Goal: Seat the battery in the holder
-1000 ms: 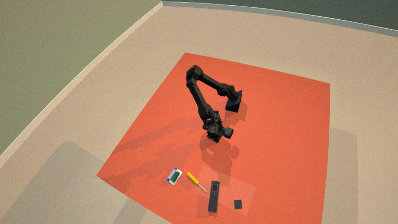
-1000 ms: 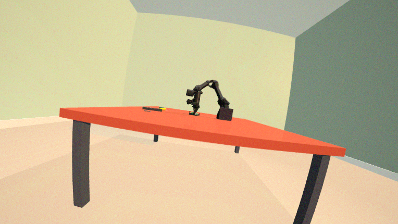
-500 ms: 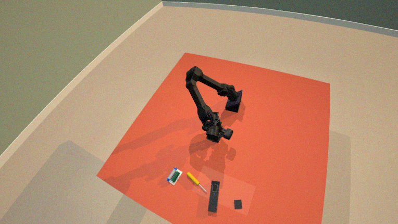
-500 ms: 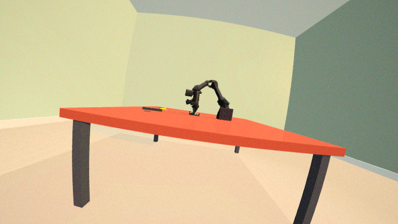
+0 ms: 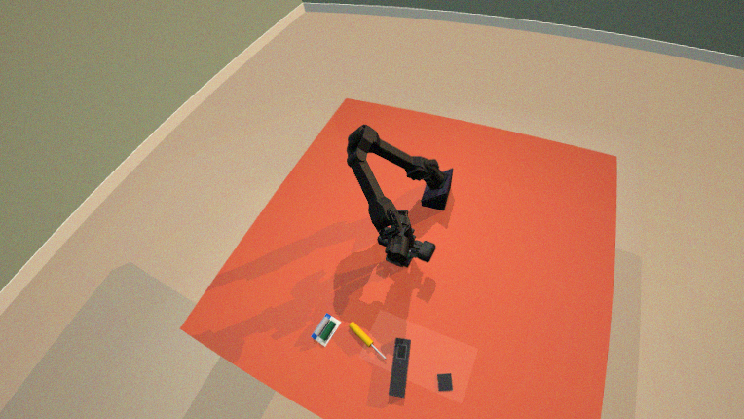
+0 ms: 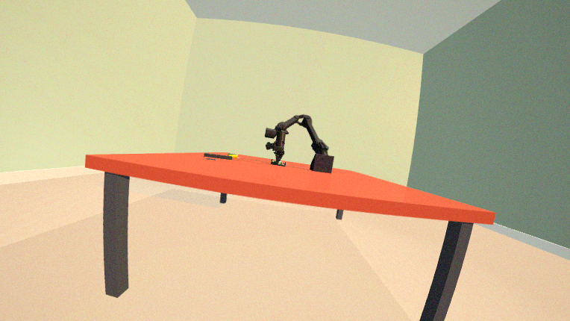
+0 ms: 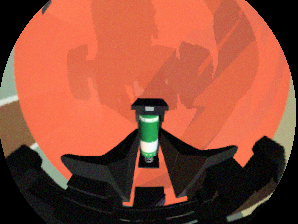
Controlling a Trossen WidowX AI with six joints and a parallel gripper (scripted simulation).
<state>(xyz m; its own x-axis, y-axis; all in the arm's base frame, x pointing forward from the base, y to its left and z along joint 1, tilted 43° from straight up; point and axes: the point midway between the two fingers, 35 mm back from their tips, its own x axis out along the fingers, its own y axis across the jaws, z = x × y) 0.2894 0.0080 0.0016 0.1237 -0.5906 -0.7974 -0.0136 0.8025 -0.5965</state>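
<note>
The battery is 1 cm above my gripper tip. From my gripper tip the other things lie so: yellow-handled screwdriver: 32 cm ahead, 2 cm to the left; white box: 35 cm ahead, 13 cm to the right; long black bar: 34 cm ahead, 13 cm to the left, 1 cm above.
</note>
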